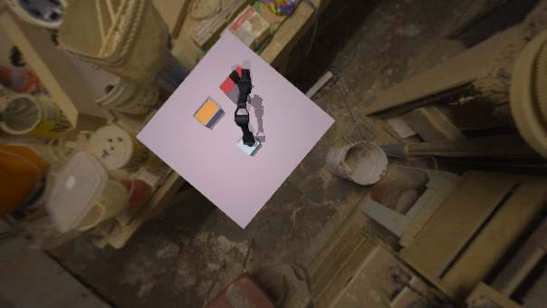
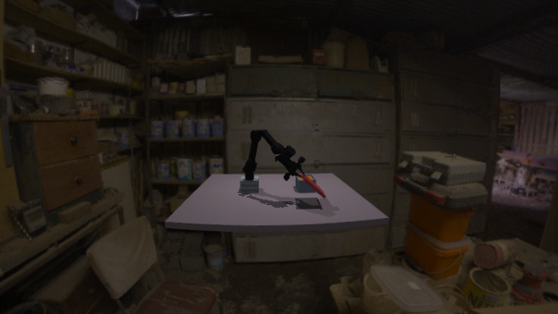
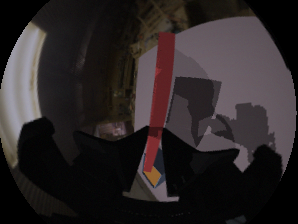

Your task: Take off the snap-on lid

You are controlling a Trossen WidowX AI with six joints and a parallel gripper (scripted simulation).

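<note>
My gripper tip is now 6 cm short of the red lid, 1 cm to the left of it and 5 cm above it. Also, from my gripper tip: blue storage box (7 cm ahead, 34 cm to the left, 13 cm below).
</note>
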